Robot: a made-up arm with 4 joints.
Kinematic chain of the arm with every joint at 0, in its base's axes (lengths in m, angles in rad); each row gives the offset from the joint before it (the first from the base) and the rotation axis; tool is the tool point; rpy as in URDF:
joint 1: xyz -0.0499 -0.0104 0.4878 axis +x
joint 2: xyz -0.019 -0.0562 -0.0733 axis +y
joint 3: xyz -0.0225 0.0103 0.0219 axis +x
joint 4: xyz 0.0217 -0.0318 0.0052 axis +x
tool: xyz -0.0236 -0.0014 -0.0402 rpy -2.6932 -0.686 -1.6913
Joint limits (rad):
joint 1: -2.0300..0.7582
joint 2: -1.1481..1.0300
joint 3: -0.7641..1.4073
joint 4: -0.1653..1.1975
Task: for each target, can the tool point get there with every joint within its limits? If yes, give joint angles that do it. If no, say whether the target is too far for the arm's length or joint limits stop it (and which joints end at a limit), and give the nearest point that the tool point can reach.
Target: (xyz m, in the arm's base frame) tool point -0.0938 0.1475 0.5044
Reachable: no: joint limits stop it (at a limit: joint 1, joint 3) | nearest point -0.0880 0.0407 0.4106 | short by 0.142 m
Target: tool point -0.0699 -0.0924 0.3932
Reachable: yes | joints -0.1094 -0.9324 0.1363 0.0713
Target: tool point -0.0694 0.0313 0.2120
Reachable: no: too far | nearest point -0.0701 -0.0058 0.3551 | short by 0.148 m
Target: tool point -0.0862 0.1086 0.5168
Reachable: no: joint limits stop it (at a limit: joint 1, joint 3) | nearest point -0.0897 0.0180 0.4345 | short by 0.122 m
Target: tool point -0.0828 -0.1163 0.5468
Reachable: yes | joints -1.5155 -0.4128 0.3175 0.0445
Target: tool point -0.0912 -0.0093 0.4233
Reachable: yes | joints 0.5388 0.1290 0.8935 1.0679
